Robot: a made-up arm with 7 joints. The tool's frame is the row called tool.
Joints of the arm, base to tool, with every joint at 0 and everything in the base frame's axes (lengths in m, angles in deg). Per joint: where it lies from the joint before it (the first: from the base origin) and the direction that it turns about. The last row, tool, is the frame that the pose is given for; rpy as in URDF.
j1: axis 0 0 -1 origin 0 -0.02 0.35
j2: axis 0 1 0 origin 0.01 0.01 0.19
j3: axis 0 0 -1 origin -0.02 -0.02 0.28
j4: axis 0 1 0 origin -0.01 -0.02 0.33
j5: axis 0 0 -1 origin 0.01 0.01 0.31
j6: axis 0 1 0 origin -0.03 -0.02 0.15
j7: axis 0 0 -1 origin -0.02 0.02 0.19
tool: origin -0.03 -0.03 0 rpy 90 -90 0
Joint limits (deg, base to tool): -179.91..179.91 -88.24..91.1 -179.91..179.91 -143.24..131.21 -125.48..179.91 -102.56..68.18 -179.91..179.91
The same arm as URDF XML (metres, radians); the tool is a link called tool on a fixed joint. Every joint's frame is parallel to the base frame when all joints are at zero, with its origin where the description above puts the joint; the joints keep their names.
<robot name="arm">
<joint name="j1" type="revolute"><parent link="base_link"/><child link="link1"/><origin xyz="0 -0.02 0.35"/><axis xyz="0 0 -1"/><limit lower="-3.14" upper="3.14"/></joint>
<joint name="j2" type="revolute"><parent link="link1"/><child link="link2"/><origin xyz="0.01 0.01 0.19"/><axis xyz="0 1 0"/><limit lower="-1.5401" upper="1.59"/></joint>
<joint name="j3" type="revolute"><parent link="link2"/><child link="link3"/><origin xyz="-0.02 -0.02 0.28"/><axis xyz="0 0 -1"/><limit lower="-3.14" upper="3.14"/></joint>
<joint name="j4" type="revolute"><parent link="link3"/><child link="link4"/><origin xyz="-0.01 -0.02 0.33"/><axis xyz="0 1 0"/><limit lower="-2.5" upper="2.29"/></joint>
<joint name="j5" type="revolute"><parent link="link4"/><child link="link5"/><origin xyz="0.01 0.01 0.31"/><axis xyz="0 0 -1"/><limit lower="-2.19" upper="3.14"/></joint>
<joint name="j6" type="revolute"><parent link="link5"/><child link="link6"/><origin xyz="-0.03 -0.02 0.15"/><axis xyz="0 1 0"/><limit lower="-1.79" upper="1.19"/></joint>
<joint name="j7" type="revolute"><parent link="link6"/><child link="link7"/><origin xyz="-0.02 0.02 0.19"/><axis xyz="0 0 -1"/><limit lower="-3.14" upper="3.14"/></joint>
<joint name="tool_fixed" type="fixed"><parent link="link7"/><child link="tool"/><origin xyz="-0.03 -0.03 0" rpy="1.5708 -1.5708 0"/></joint>
<link name="base_link"/>
<link name="link1"/>
<link name="link2"/>
<link name="link3"/>
<link name="link4"/>
<link name="link5"/>
<link name="link6"/>
<link name="link7"/>
<link name="tool"/>
</robot>

